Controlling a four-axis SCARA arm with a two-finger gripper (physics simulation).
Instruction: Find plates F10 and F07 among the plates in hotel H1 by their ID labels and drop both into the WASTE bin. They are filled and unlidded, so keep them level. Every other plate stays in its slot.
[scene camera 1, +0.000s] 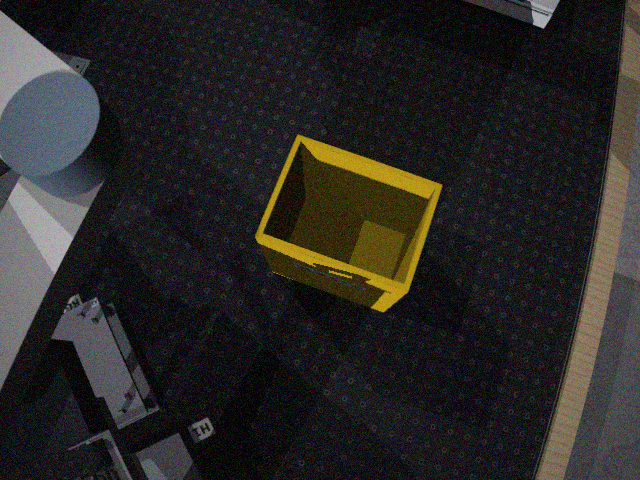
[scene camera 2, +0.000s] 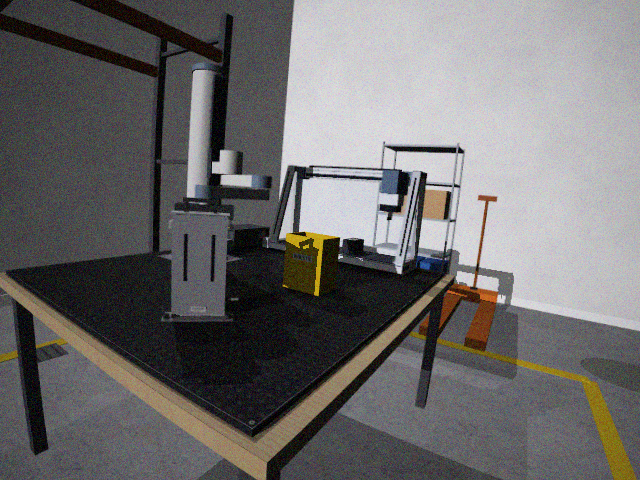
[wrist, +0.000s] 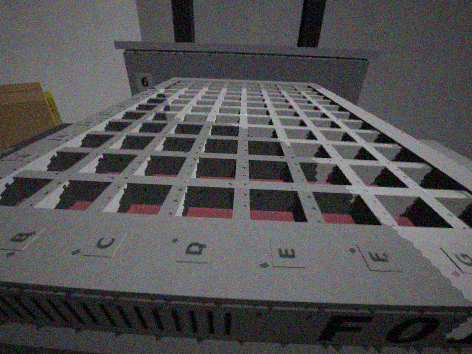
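Places are measured from the arm's base along level axes (x ahead, y left, z up), in millimetres.
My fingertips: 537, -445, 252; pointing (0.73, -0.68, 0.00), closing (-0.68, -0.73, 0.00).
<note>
Behind a point stands the place of what it marks, as x, y, z.
Hotel H1 (scene camera 2: 199, 263) {591, -492, 163} stands on the black mat, its grey slotted back panel toward scene camera 2. In the wrist view, a level, unlidded plate (wrist: 200, 270) with red-bottomed wells fills the near view; its front label starts with "F0", the last character cut off. Behind it is the hotel's panel (wrist: 230, 64) {574, -466, 286} with a "6" tag (wrist: 144, 81) {609, -428, 276}. The other plates' labels do not show. The yellow WASTE bin (scene camera 1: 361, 164) {641, 27, 205} (scene camera 2: 326, 266) {726, -50, 114} stands upright and open-topped, with no plate visible inside. My gripper is at the hotel's front, mostly hidden; it is open and empty, its fingertips not visible.
A grey nest (scene camera 1: 100, 356) {401, -270, 72} lies near the H1 tag (scene camera 1: 201, 429) {547, -317, 13}. The arm's blue-capped joint (scene camera 1: 49, 121) {441, -93, 414} is left of the bin. A gantry machine (scene camera 2: 413, 222) {847, 560, 263} stands behind the bin. The wooden table edge (scene camera 1: 584, 330) {1021, -19, 0} runs along the right.
</note>
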